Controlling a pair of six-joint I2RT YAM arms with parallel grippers.
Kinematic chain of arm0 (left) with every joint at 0, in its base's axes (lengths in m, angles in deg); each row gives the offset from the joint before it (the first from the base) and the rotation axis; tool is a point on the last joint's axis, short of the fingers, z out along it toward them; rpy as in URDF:
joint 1: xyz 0 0 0.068 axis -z
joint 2: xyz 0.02 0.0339 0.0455 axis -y
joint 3: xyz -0.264 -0.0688 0 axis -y
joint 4: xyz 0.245 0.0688 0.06 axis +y
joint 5: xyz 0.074 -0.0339 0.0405 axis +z
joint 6: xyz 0.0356 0 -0.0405 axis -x
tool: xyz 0 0 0 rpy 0 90 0
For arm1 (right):
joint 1: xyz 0 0 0.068 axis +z
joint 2: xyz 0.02 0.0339 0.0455 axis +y
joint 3: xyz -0.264 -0.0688 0 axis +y
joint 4: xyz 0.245 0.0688 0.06 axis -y
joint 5: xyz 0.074 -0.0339 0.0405 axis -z
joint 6: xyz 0.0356 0 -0.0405 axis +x
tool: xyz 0 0 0 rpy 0 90 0
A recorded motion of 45 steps. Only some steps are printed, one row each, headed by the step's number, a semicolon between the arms.
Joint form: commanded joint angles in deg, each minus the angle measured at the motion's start. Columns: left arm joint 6, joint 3, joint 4, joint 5, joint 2, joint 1; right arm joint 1, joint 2, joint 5, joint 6, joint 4, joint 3.
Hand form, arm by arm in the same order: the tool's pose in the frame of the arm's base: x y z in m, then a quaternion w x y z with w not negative. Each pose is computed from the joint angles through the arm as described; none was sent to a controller.
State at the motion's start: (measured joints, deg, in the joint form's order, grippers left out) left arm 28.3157 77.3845 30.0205 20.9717 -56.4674 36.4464; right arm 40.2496 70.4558 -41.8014 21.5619 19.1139 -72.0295
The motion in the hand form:
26: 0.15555 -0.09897 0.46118 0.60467 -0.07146 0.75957 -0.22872; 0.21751 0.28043 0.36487 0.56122 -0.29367 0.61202 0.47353
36: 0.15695 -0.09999 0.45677 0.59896 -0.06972 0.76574 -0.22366; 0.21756 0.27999 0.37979 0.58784 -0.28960 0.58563 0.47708
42: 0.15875 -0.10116 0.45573 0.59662 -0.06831 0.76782 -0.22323; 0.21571 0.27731 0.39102 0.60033 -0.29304 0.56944 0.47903
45: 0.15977 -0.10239 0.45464 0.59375 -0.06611 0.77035 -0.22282; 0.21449 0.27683 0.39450 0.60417 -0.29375 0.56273 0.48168
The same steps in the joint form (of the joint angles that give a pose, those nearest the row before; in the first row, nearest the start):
26: 1.39 0.75 1.97 -0.23 0.22 -0.06; 10.46 14.18 26.77 -5.83 3.91 5.76
36: 1.39 0.13 2.41 -0.23 0.13 -0.06; 10.46 14.18 27.30 -6.62 6.28 4.09
42: 1.39 0.13 2.41 -0.49 -0.22 -0.15; 10.38 13.57 26.86 -7.41 6.55 2.95
45: 1.39 0.14 2.59 -0.67 -0.49 -0.06; 10.46 13.39 26.68 -7.50 6.99 2.69

